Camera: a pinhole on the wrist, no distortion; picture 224 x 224 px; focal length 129.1 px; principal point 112.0 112.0 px. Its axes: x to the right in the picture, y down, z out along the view. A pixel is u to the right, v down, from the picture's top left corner.
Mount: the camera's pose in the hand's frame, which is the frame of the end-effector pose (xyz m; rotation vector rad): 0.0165 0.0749 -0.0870 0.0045 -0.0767 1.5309
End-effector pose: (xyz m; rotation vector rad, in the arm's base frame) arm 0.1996 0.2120 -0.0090 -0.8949 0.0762 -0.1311
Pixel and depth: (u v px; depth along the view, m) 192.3 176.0 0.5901
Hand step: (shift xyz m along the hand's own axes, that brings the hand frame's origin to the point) -0.2894 0.4229 0.5079
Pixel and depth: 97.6 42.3 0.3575
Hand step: 0.1908 0.0091 0.2762
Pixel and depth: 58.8 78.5 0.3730
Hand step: 0.0897 -0.1014 0.2813
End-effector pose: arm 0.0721 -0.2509 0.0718 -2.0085 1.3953 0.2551
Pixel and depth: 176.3 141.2 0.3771
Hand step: -0.0793 0.2465 0.2953
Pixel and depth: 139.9 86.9 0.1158
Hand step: 0.0345 0.0931 0.0309
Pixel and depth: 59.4 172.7 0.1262
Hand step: -0.0506 0.0195 0.0335
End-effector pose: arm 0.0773 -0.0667 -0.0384 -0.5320 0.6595 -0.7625
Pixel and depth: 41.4 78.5 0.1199
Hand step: 0.0394 0.0021 0.0306
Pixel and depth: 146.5 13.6 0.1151
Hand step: 0.0998 0.0962 0.0334
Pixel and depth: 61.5 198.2 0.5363
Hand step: -0.3742 -0.1473 0.4208
